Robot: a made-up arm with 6 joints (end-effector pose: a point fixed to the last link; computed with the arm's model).
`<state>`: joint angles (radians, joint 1 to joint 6).
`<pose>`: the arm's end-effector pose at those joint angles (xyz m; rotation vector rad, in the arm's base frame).
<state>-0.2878 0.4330 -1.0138 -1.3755 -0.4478 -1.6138</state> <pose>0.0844 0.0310 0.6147 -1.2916 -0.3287 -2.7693</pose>
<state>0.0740 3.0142 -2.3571 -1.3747 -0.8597 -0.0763</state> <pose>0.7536 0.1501 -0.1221 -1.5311 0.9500 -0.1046</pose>
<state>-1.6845 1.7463 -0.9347 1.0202 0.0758 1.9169</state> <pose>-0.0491 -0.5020 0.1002 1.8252 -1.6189 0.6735</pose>
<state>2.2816 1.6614 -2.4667 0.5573 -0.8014 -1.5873</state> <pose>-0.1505 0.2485 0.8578 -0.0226 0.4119 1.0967</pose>
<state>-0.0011 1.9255 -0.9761 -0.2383 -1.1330 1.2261</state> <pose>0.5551 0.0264 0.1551 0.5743 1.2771 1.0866</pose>
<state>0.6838 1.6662 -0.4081 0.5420 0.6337 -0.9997</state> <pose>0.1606 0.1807 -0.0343 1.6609 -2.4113 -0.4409</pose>
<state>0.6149 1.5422 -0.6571 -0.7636 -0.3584 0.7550</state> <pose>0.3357 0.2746 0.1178 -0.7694 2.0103 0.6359</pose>
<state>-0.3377 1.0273 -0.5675 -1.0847 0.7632 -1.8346</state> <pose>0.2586 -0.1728 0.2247 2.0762 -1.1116 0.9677</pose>
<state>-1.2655 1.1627 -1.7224 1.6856 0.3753 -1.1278</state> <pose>0.1290 -0.2560 0.7509 0.4811 0.8128 -0.4835</pose>
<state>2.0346 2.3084 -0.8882 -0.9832 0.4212 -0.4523</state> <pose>-0.1338 0.3638 -0.1730 -2.9655 -0.4279 -0.5013</pose>
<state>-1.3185 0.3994 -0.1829 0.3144 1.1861 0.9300</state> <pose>0.0649 -0.1063 0.1307 2.5840 1.1107 0.3565</pose>
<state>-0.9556 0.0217 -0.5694 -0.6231 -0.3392 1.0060</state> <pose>0.0335 -0.0049 0.4933 0.2696 0.6324 -0.4596</pose>
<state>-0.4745 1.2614 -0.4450 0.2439 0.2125 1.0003</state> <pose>0.2895 -0.1415 0.0959 1.9097 1.6832 0.3723</pose>
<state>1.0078 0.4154 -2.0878 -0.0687 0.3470 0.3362</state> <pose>-0.1988 -0.3205 0.7619 -0.0374 0.1663 1.2747</pose>
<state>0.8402 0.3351 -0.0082 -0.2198 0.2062 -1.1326</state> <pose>0.1283 0.1347 0.1320 -1.7909 0.9573 -0.3671</pose>
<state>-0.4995 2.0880 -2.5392 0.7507 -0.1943 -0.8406</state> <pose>0.5339 -0.3103 0.6639 0.3025 0.8606 -0.6163</pose>
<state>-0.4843 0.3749 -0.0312 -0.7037 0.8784 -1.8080</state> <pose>0.0913 -0.1192 0.0994 1.9262 -1.7546 0.8721</pose>
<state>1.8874 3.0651 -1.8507 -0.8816 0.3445 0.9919</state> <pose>-0.1441 0.5458 -0.3823 -2.1222 1.8307 0.0654</pose>
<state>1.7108 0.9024 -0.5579 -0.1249 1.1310 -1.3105</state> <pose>-0.0174 0.2256 0.1960 -2.9352 0.1137 -0.1164</pose>
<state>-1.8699 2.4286 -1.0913 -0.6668 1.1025 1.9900</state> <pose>-0.1769 -0.3368 -0.1581 -2.3481 0.1947 0.6096</pose>
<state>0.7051 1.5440 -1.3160 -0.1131 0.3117 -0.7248</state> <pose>0.4093 0.3426 0.3541 -1.3907 1.4693 -0.1157</pose>
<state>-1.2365 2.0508 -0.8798 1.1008 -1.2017 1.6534</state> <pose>0.0566 -0.4835 0.0318 1.4094 -0.9387 -0.1066</pose>
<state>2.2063 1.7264 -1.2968 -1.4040 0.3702 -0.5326</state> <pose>-0.3068 0.4920 0.2738 -1.8184 -0.7135 -0.1751</pose>
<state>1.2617 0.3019 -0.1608 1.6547 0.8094 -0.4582</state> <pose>-0.0387 0.1787 0.2496 0.8862 -1.9369 -2.1755</pose>
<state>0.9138 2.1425 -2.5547 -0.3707 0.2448 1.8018</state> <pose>0.4146 0.5193 0.5945 0.5007 1.5035 1.8952</pose>
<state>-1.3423 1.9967 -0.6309 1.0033 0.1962 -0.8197</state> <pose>0.0991 -0.3343 -0.0992 1.9756 2.1171 0.0513</pose>
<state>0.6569 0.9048 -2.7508 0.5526 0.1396 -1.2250</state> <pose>-0.2987 -0.2187 0.8525 0.0933 -0.2362 -0.0287</pose>
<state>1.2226 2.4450 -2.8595 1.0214 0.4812 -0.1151</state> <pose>0.1998 0.6968 0.5101 -0.7157 1.5166 1.9416</pose>
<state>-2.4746 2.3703 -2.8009 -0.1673 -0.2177 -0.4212</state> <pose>-0.5364 -0.4281 0.5939 0.9780 0.7687 -2.7867</pose>
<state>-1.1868 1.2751 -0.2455 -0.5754 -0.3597 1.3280</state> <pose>0.1334 -0.2655 0.0649 1.7664 1.3013 -0.0144</pose>
